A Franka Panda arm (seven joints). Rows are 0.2 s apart.
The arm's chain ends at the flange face. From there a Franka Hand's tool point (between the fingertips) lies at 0.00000 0.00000 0.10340 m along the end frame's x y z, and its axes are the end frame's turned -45 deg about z.
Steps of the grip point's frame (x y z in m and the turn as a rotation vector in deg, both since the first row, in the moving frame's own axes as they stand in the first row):
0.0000 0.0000 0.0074 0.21 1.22 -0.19
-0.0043 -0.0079 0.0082 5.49 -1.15 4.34
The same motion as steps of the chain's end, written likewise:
-0.0013 0.0018 0.0074 1.01 0.71 -0.19
-0.0004 0.0033 0.0087 3.07 -4.70 4.34

